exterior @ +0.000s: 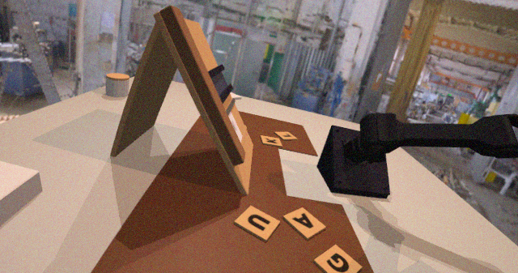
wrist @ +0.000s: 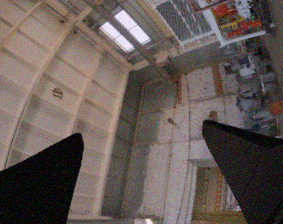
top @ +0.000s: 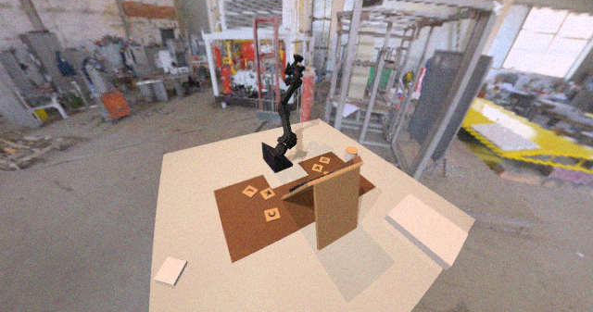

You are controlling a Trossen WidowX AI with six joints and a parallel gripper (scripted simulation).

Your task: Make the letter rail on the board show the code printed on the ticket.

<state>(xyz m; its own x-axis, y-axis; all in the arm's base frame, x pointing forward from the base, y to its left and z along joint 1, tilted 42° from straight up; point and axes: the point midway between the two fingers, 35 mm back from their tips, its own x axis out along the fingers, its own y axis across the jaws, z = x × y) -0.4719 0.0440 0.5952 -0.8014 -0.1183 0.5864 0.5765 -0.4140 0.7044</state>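
The white ticket lies 780 mm ahead of my gripper tip, 470 mm to the right of it and 460 mm below it. Round my gripper tip: brown mat: 670 mm ahead, 540 mm below, 470 mm to the right; then letter tile: 730 mm ahead, 540 mm below, 270 mm to the right; then pale box: 1230 mm ahead, 520 mm below, 180 mm to the right.
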